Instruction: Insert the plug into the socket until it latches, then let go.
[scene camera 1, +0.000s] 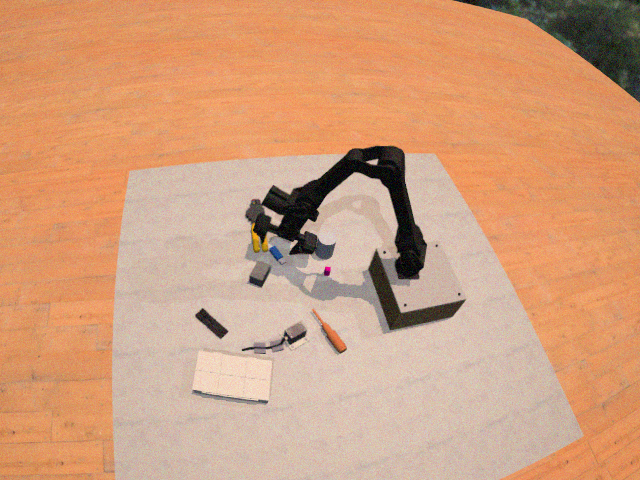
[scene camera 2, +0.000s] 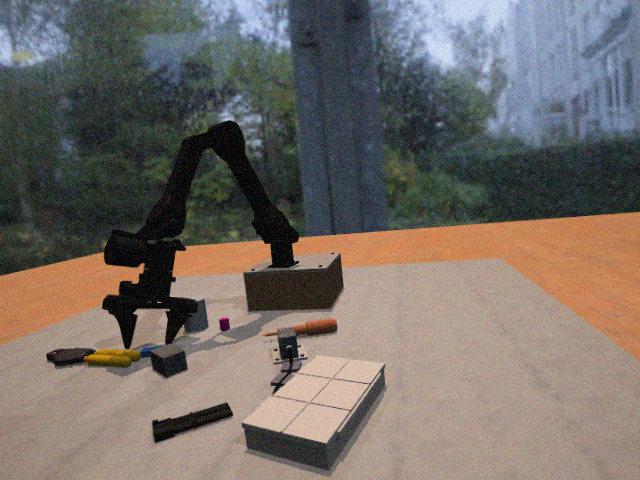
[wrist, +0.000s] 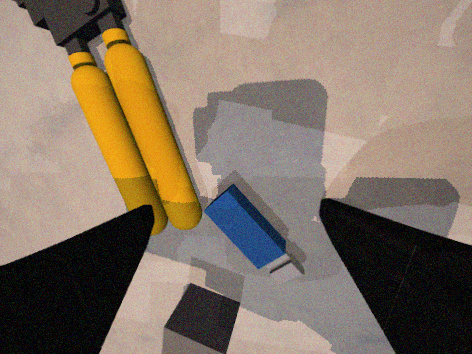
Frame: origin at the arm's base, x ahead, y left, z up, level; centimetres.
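Where they show: gripper, fingertip midpoint: (scene camera 1: 276, 248) (scene camera 2: 148, 347) (wrist: 237, 209); arm's base at its link origin: (scene camera 1: 407, 269) (scene camera 2: 283, 265).
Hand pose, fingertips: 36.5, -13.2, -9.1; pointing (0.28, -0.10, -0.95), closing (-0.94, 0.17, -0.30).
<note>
Each offset is from my fingertips to the top centre of the thing, as dx, dy, dz. "pt": to the spot under its first point.
The blue plug {-0.5, +2.3, -0.1} (scene camera 1: 276, 253) (scene camera 2: 148, 351) (wrist: 247, 230) lies flat, its pale metal tip pointing to the lower right in the wrist view. My gripper (scene camera 1: 278, 246) (scene camera 2: 148, 344) (wrist: 237, 209) is open and empty, above the plug. In the wrist view the plug lies at an angle between the two fingertips, apart from both. What looks like the socket is a grey block {-4.7, +29.5, +3.1} (scene camera 1: 296, 332) (scene camera 2: 287, 342) on a small white plate, with a black cable. It stands well away from my gripper. Its opening cannot be made out, and it does not show in the wrist view.
Yellow-handled pliers {pt +6.1, -2.2, +0.6} (scene camera 1: 256, 240) (scene camera 2: 111, 357) (wrist: 145, 120) lie close beside the plug. A dark grey block {+4.7, +10.0, +2.2} (scene camera 1: 259, 273) (scene camera 2: 169, 360) (wrist: 202, 315) stands nearby. Also around are a grey cylinder {-14.9, -0.2, +5.7} (scene camera 1: 324, 248), magenta piece {-15.2, +7.9, +1.2} (scene camera 1: 327, 270), orange screwdriver {-13.9, +27.5, +1.4} (scene camera 1: 333, 338), black bar {+17.7, +26.5, +0.2} (scene camera 1: 210, 323) and white-topped box {+11.2, +42.4, +2.2} (scene camera 1: 232, 374).
</note>
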